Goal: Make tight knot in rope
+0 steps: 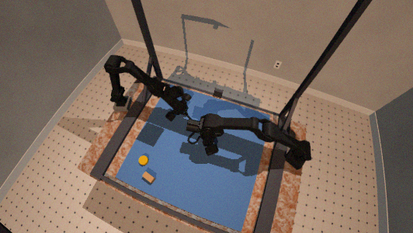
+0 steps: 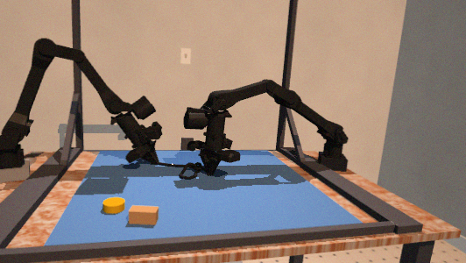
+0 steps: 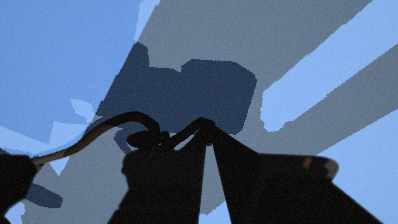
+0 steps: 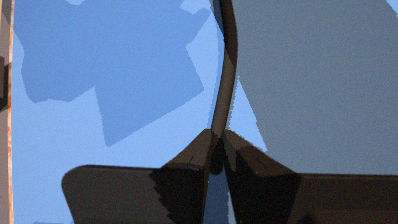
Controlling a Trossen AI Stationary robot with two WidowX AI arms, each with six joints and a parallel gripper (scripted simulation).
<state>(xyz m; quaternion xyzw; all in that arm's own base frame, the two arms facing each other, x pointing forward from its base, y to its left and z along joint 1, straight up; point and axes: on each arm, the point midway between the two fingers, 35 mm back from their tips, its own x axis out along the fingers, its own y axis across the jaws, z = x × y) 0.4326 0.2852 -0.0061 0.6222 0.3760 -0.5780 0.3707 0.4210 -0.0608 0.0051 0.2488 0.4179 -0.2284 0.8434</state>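
The blue mat is 3 cm ahead of my left hand, 4 cm to the right of it and 4 cm below it. Round my left hand: yellow disc (22 cm ahead, 29 cm to the right, 2 cm below); then orange block (29 cm ahead, 22 cm to the right, 2 cm below).
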